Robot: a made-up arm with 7 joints. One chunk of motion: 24 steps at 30 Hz.
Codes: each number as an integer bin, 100 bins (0 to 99) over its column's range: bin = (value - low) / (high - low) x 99, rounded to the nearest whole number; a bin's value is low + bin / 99 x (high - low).
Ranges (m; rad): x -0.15..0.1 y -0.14..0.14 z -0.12..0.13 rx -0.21..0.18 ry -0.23..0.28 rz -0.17..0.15
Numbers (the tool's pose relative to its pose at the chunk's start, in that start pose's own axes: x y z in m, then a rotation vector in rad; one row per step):
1: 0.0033 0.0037 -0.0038 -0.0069 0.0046 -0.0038
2: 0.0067 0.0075 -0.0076 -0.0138 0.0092 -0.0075
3: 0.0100 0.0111 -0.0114 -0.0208 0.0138 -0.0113
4: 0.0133 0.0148 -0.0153 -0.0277 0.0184 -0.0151
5: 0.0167 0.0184 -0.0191 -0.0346 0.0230 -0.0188
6: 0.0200 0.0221 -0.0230 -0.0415 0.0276 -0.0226
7: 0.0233 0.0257 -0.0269 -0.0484 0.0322 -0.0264
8: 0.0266 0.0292 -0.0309 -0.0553 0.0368 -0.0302
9: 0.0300 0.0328 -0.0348 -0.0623 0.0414 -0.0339
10: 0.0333 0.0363 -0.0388 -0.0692 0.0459 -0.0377
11: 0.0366 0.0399 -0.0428 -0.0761 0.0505 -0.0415
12: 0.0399 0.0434 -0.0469 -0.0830 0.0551 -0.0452
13: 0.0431 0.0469 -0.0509 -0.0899 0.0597 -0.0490
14: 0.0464 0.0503 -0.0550 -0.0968 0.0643 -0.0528
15: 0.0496 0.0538 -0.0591 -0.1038 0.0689 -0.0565
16: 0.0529 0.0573 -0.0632 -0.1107 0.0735 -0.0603
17: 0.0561 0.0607 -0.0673 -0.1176 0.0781 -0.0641
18: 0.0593 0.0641 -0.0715 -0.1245 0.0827 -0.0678
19: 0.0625 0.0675 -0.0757 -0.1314 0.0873 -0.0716
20: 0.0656 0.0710 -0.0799 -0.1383 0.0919 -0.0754
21: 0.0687 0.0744 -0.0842 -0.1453 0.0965 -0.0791
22: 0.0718 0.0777 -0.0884 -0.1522 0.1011 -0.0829
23: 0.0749 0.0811 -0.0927 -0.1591 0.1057 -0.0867
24: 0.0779 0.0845 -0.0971 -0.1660 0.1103 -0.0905
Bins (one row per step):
1: 61 51 46 52 46 51
2: 62 52 45 50 46 50
3: 63 53 43 48 47 49
4: 65 55 41 46 48 48
5: 66 56 40 45 49 47
6: 67 57 38 43 50 46
7: 69 59 37 41 51 44
8: 70 60 35 39 52 43
9: 71 61 34 37 53 42
10: 73 62 32 36 54 41
11: 74 64 31 34 54 40
12: 75 65 29 32 55 39
13: 76 66 27 30 56 37
14: 78 67 26 29 57 36
15: 79 69 24 27 58 35
16: 80 70 22 25 59 34
17: 82 71 21 23 60 33
18: 83 72 19 22 61 32
19: 84 73 18 20 62 30
20: 85 75 16 18 62 29
21: 87 76 14 16 63 28
22: 88 77 13 15 64 27
23: 89 78 11 13 65 26
24: 90 79 9 11 66 25

